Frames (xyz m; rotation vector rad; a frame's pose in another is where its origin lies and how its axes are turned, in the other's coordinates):
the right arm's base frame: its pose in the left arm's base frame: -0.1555 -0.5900 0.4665 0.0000 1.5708 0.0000
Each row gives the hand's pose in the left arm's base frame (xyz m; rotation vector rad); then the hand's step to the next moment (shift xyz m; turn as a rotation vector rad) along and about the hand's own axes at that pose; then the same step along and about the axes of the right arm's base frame.
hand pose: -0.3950 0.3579 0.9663 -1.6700 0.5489 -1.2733
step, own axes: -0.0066 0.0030 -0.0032 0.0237 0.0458 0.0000
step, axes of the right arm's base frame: 0.0058 0.0025 -0.0048 0.0279 -0.0400 0.0168
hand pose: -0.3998 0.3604 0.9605 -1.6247 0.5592 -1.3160
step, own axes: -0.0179 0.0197 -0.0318 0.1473 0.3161 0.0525
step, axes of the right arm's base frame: 0.0265 -0.0065 -0.0312 0.2000 -0.2429 0.1594
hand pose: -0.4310 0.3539 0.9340 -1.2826 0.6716 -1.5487
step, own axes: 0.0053 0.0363 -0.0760 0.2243 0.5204 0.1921
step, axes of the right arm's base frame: 0.0514 -0.0307 -0.0594 0.3058 -0.3659 0.3614
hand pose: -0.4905 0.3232 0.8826 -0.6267 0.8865 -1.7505
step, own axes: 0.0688 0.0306 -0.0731 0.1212 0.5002 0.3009
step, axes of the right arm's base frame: 0.0679 -0.0512 -0.0614 0.2252 -0.2940 0.4672
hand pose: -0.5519 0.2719 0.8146 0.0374 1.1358 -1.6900
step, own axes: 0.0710 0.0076 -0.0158 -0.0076 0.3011 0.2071
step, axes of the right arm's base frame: 0.0506 -0.0407 -0.0336 0.0794 -0.1363 0.3298
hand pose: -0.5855 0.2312 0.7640 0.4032 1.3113 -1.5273
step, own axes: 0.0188 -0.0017 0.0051 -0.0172 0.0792 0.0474
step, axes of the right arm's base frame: 0.0120 -0.0136 -0.0073 0.0115 -0.0225 0.0904
